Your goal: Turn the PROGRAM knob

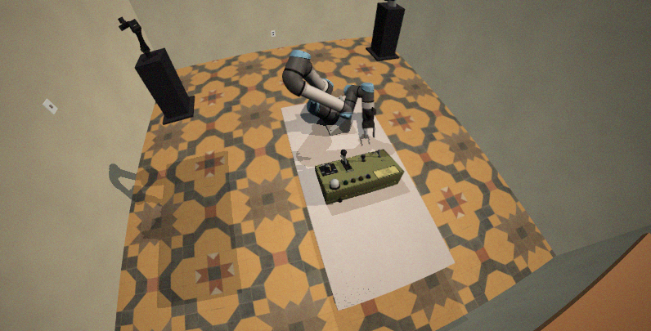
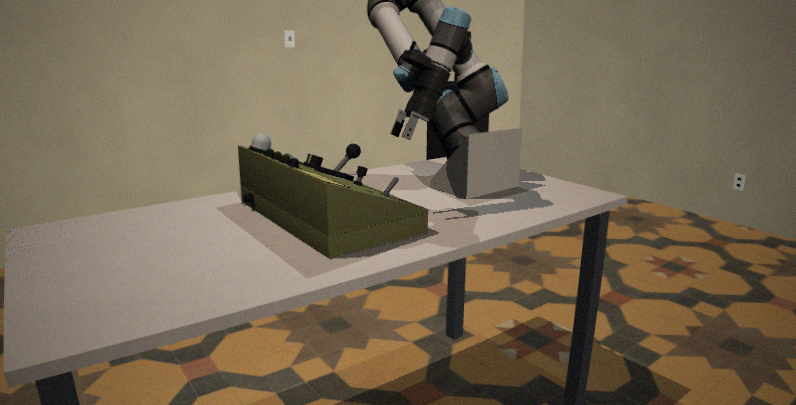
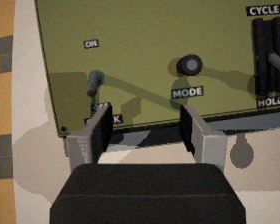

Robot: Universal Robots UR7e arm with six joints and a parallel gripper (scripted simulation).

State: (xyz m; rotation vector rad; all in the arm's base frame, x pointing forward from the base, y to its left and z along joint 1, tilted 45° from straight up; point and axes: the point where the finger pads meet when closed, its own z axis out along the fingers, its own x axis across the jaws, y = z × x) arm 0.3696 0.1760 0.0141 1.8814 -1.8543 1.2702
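Now: hand 18 cm to the left of the ball-topped lever, 10 cm above it and 5 cm short of it. From my hand the other things lie so: black mode knob (11 cm below, 8 cm ahead, 6 cm to the right); then thin lever (12 cm below, 8 cm ahead, 6 cm to the left); then olive console (14 cm below, 12 cm to the right, 11 cm ahead).
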